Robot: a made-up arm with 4 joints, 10 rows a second.
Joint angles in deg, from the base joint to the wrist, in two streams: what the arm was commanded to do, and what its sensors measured. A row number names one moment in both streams.
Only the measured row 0 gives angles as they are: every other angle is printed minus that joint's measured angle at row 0.
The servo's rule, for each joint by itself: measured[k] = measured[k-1] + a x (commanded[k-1-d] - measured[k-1]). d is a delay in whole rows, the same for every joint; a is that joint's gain. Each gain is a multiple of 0.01, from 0.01 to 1. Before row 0 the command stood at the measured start. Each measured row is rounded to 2 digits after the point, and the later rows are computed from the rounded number. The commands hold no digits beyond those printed.
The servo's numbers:
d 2
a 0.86 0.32 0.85 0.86
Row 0, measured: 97.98, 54.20, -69.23, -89.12
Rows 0 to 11, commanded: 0.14, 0.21, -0.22, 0.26; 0.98, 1.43, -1.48, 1.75; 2.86, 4.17, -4.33, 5.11; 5.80, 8.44, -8.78, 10.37; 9.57, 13.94, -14.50, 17.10; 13.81, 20.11, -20.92, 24.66; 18.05, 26.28, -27.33, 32.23; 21.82, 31.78, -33.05, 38.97; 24.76, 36.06, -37.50, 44.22; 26.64, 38.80, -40.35, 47.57; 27.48, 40.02, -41.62, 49.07; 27.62, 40.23, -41.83, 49.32
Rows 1 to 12, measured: 0.00, 0.00, 0.00, 0.00; 0.00, 0.00, 0.00, 0.00; 0.12, 0.07, -0.19, 0.22; 0.86, 0.51, -1.29, 1.54; 2.58, 1.68, -3.87, 4.61; 5.35, 3.84, -8.04, 9.56; 8.98, 7.07, -13.53, 16.04; 13.13, 11.24, -19.81, 23.45; 17.36, 16.05, -26.20, 31.00; 21.20, 21.08, -32.02, 37.85; 24.26, 25.87, -36.68, 43.33; 26.31, 30.01, -39.80, 46.98
